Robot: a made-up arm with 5 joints. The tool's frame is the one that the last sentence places.
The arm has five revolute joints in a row. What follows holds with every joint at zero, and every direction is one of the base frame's. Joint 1 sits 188 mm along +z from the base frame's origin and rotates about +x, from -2.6 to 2.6 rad. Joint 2 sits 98 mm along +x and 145 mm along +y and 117 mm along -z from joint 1 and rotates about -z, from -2.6 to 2.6 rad. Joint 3 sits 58 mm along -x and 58 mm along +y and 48 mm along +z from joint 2 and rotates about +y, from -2.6 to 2.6 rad. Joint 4 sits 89 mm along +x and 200 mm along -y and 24 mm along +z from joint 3 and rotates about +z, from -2.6 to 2.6 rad. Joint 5 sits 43 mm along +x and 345 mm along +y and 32 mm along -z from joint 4 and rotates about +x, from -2.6 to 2.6 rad. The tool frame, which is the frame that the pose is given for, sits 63 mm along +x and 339 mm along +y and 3 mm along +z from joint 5; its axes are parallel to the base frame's.
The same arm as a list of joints. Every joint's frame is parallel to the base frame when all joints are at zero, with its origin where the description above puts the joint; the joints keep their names.
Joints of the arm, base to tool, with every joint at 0 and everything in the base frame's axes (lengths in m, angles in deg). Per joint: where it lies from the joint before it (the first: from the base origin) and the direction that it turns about. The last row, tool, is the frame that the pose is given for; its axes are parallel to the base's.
joint 1: origin 0 0 0.188 axis 1 0 0
joint 2: origin 0.098 0.145 -0.117 axis 0 0 -1
joint 3: origin -0.058 0.058 0.048 axis 0 1 0
joint 4: origin 0.089 -0.2 0.024 axis 0 0 1
joint 5: origin 0.043 0.345 -0.032 axis 1 0 0
tool: origin 0.063 0.339 0.003
Joint limits (deg, base to tool): -148.97..148.97 -148.97..148.97 -148.97..148.97 -148.97..148.97 -148.97..148.97

